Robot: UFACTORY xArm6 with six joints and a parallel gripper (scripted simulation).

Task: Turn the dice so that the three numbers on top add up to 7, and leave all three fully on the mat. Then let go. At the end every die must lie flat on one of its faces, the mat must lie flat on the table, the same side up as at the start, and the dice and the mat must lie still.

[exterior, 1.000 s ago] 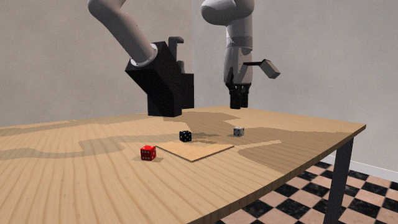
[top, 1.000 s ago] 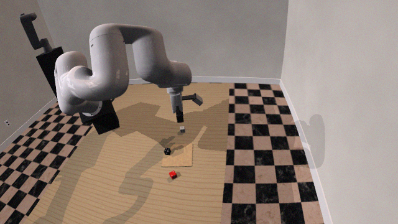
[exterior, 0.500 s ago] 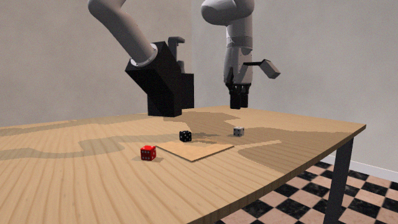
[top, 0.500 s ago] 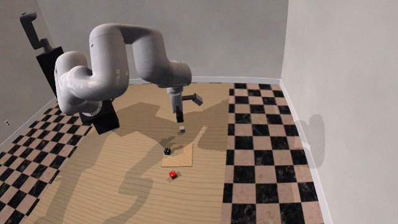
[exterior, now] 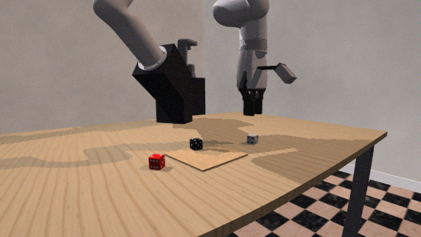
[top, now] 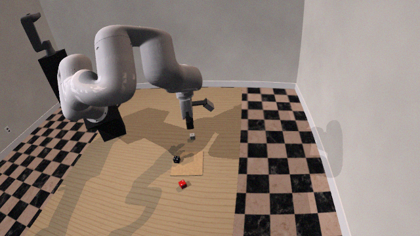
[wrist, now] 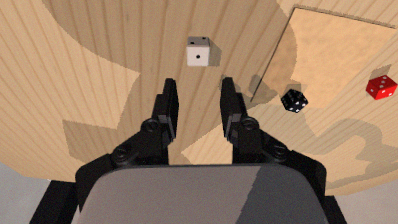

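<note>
Right now the white die is 90 mm below my hand. From my hand the other things lie so: tan mat: 170 mm to the right, 100 mm below, 20 mm behind; then red die: 290 mm to the right, 90 mm below, 30 mm behind; then black die: 150 mm to the right, 90 mm below, 60 mm behind.
</note>
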